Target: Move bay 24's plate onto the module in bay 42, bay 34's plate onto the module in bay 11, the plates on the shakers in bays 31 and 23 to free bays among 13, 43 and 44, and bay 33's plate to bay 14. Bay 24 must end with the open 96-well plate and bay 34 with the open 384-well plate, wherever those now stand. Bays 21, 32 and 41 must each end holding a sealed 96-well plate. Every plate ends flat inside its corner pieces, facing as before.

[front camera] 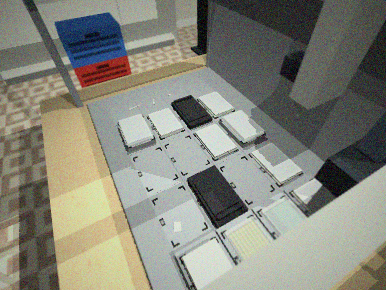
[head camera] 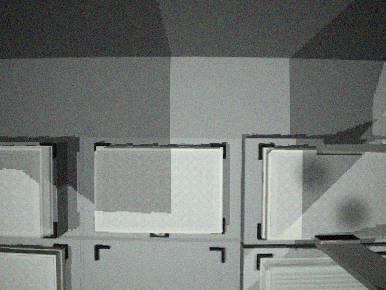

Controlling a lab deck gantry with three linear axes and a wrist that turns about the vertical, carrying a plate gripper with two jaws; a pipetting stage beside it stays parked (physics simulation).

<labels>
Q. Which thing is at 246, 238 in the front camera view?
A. A yellowish 96-well plate.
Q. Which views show my gripper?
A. The front camera view and the head camera view: all of them.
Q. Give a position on a bay 13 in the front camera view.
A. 173, 204
</labels>
